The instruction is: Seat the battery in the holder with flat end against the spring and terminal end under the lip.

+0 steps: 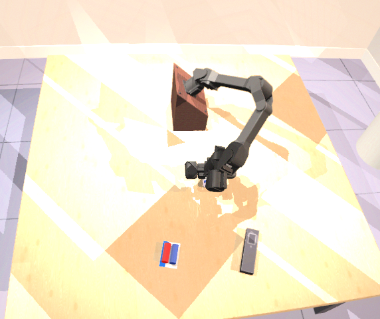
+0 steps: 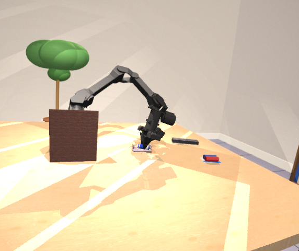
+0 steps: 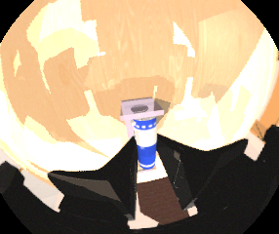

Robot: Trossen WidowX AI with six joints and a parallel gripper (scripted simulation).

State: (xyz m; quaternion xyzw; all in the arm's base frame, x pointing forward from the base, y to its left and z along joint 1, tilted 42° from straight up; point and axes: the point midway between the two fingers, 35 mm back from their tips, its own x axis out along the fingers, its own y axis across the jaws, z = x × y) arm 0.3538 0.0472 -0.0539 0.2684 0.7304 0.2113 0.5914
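The battery is 1 cm above my gripper tip. The rest, counted from my gripper tip: white card 28 cm ahead, 20 cm to the right; dark remote 32 cm ahead, 7 cm to the left.
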